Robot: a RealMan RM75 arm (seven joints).
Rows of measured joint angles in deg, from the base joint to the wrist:
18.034 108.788 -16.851 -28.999 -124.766 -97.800 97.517
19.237 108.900 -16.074 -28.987 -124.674 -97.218 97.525
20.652 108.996 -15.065 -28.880 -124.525 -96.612 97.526
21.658 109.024 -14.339 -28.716 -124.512 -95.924 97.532
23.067 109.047 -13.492 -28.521 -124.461 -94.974 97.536
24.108 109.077 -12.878 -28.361 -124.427 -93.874 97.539
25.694 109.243 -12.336 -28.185 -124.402 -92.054 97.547
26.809 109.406 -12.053 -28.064 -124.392 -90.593 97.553
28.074 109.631 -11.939 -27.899 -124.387 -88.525 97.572
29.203 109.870 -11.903 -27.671 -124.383 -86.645 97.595
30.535 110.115 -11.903 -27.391 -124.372 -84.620 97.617
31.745 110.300 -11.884 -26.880 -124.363 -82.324 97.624
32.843 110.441 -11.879 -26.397 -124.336 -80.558 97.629
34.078 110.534 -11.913 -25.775 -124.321 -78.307 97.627
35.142 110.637 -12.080 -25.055 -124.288 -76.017 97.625
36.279 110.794 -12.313 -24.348 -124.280 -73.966 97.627
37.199 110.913 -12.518 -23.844 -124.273 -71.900 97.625
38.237 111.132 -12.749 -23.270 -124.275 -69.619 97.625
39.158 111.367 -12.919 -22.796 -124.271 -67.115 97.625
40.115 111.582 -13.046 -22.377 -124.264 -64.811 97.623
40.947 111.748 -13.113 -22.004 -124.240 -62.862 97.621
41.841 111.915 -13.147 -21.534 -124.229 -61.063 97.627
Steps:
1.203 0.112 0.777 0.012 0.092 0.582 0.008
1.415 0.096 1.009 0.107 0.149 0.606 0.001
1.006 0.028 0.726 0.164 0.013 0.688 0.006
1.409 0.023 0.847 0.195 0.051 0.950 0.004
1.041 0.030 0.614 0.160 0.034 1.100 0.003
1.586 0.166 0.542 0.176 0.025 1.820 0.008
1.115 0.163 0.283 0.121 0.010 1.461 0.006
1.265 0.225 0.114 0.165 0.005 2.068 0.019
1.129 0.239 0.036 0.228 0.004 1.880 0.023
1.332 0.245 0.000 0.280 0.011 2.025 0.022
1.210 0.185 0.019 0.511 0.009 2.296 0.007
1.098 0.141 0.005 0.483 0.027 1.766 0.005
1.235 0.093 -0.034 0.622 0.015 2.251 -0.002
1.064 0.103 -0.167 0.720 0.033 2.290 -0.002
1.137 0.157 -0.233 0.707 0.008 2.051 0.002
0.920 0.119 -0.205 0.504 0.007 2.066 -0.002
1.038 0.219 -0.231 0.574 -0.002 2.281 0.000
0.921 0.235 -0.170 0.474 0.004 2.504 0.000
0.957 0.215 -0.127 0.419 0.007 2.304 -0.002
0.832 0.166 -0.067 0.373 0.024 1.949 -0.002
0.894 0.167 -0.034 0.470 0.011 1.799 0.006

